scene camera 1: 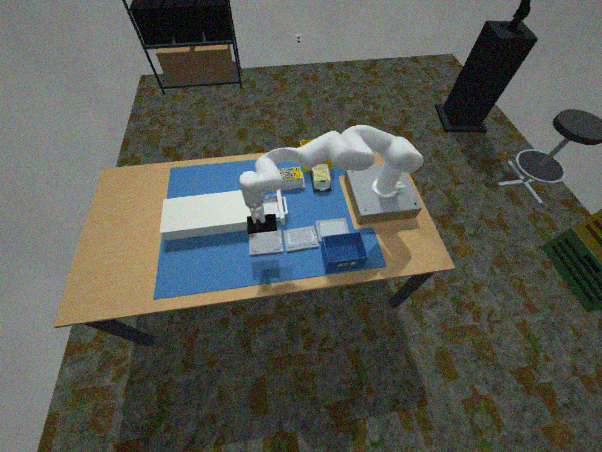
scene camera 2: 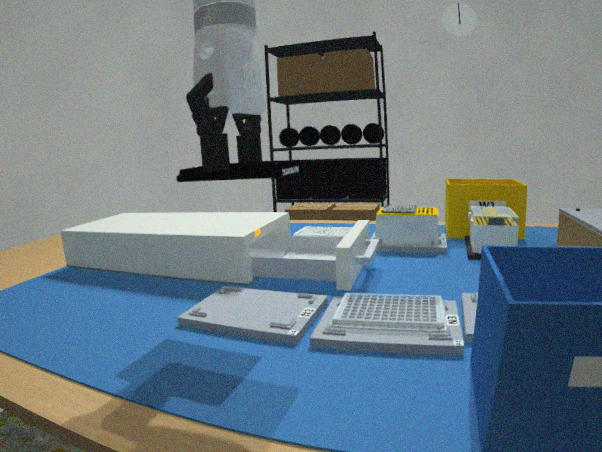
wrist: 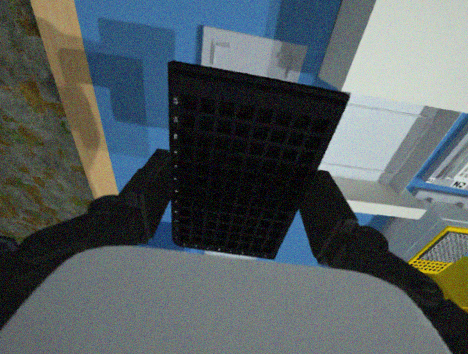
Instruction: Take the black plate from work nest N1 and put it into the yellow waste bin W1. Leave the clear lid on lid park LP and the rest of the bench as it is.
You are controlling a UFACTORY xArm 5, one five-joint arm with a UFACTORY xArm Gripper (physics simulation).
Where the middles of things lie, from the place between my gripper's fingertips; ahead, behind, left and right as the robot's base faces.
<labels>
I see the black plate (scene camera 2: pixel 267 169) 1 cm behind my hand. Round my hand: white plate (scene camera 2: pixel 379 314): 18 cm behind, 3 cm to the right, 17 cm below; then drawer (scene camera 2: pixel 340 259): 4 cm ahead, 19 cm to the right, 15 cm below; then work nest N1 (scene camera 2: pixel 248 313): 1 cm behind, 18 cm below.
</labels>
